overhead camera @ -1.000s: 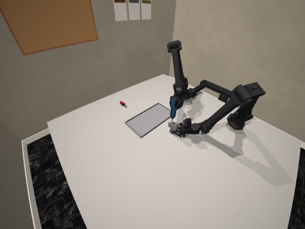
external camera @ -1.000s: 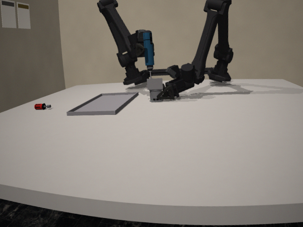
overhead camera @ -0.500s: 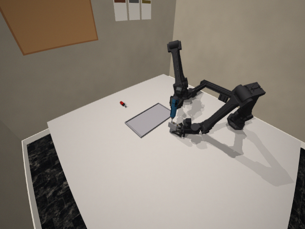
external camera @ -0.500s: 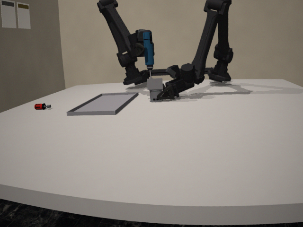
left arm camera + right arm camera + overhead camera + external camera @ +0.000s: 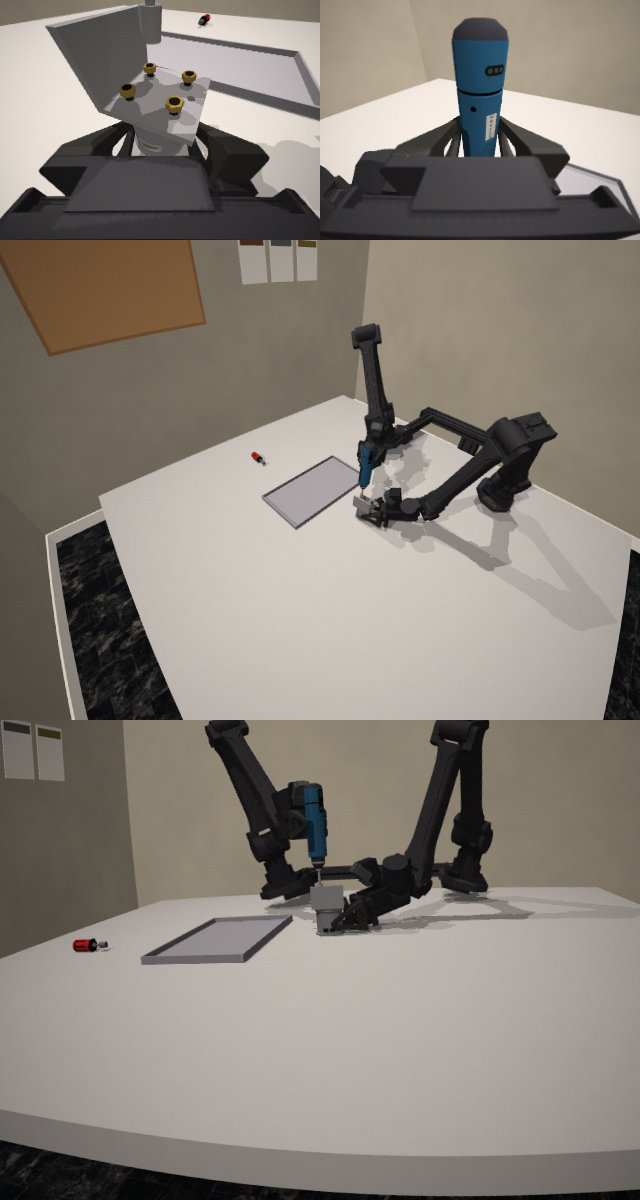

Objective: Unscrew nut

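The joint module lies 1 cm above my left hand. The rest, counted from my left hand: short red-handled tool (57 cm to the right, 9 cm ahead, 1 cm below); l-shaped bracket (5 cm above); grey tray (24 cm to the right, 3 cm ahead, 2 cm below).
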